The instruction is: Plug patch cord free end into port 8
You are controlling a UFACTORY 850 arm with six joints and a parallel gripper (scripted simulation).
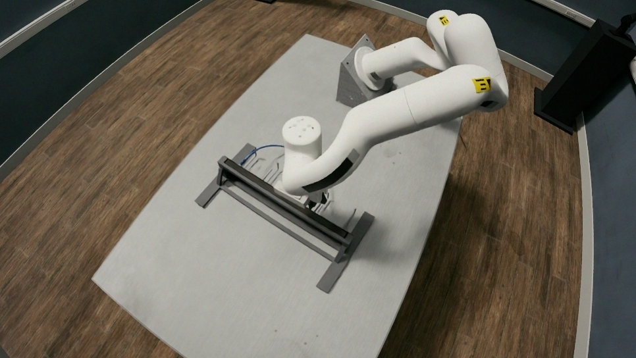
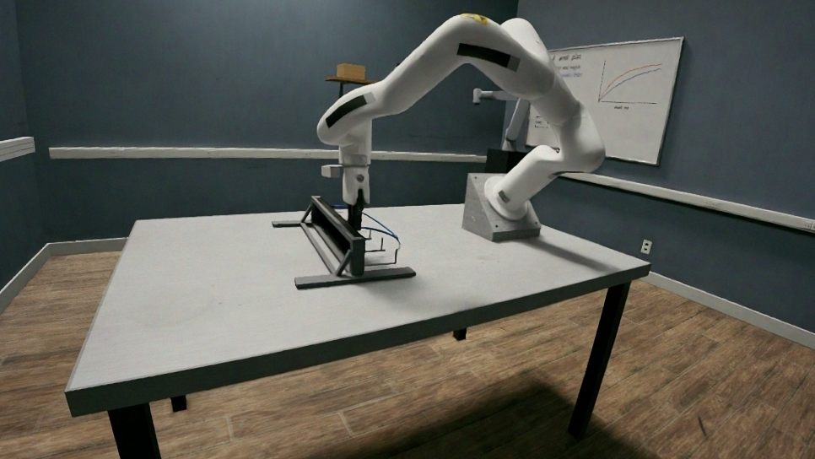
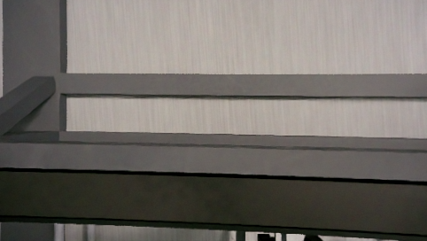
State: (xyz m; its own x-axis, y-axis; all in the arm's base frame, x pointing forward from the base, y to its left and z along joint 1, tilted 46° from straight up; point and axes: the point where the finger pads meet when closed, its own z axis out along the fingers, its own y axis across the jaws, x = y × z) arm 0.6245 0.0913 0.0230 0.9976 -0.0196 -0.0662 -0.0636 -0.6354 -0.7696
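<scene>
My gripper is now 2 cm short of the white plug and 1 cm above it.
</scene>
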